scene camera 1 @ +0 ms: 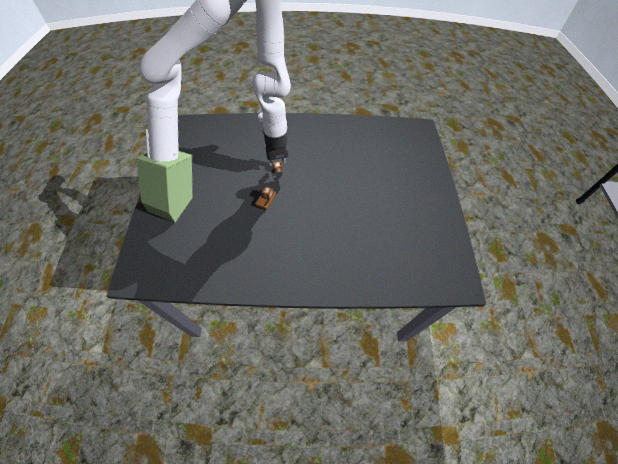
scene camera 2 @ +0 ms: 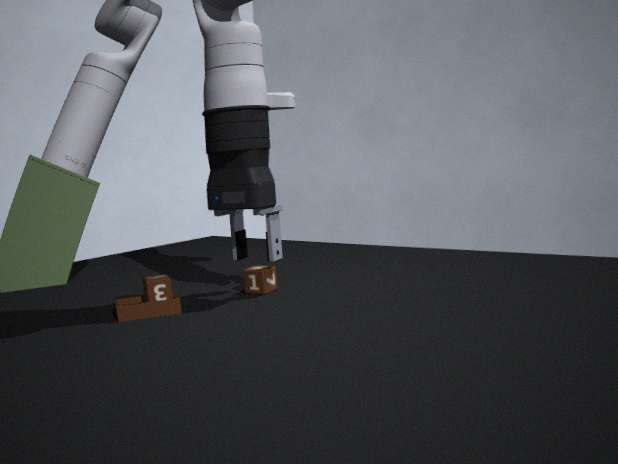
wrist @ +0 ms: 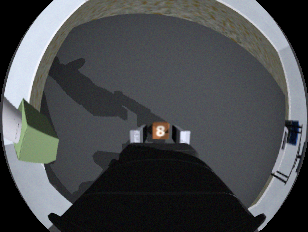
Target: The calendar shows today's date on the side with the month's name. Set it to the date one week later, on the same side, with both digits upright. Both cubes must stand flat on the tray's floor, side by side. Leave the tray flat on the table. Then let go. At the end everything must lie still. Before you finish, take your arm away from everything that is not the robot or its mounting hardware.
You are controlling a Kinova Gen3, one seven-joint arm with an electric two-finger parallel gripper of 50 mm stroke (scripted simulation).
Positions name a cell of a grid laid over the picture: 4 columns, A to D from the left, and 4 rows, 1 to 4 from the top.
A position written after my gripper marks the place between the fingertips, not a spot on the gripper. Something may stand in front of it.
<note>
I see my gripper (scene camera 2: B3), a brown cube (scene camera 2: B3), a brown cube (scene camera 2: B3) and a brown calendar tray (scene camera 2: A3).
My gripper is seen too in the wrist view (wrist: C3). The wrist view does not show the brown calendar tray, which is hidden by my gripper.
</note>
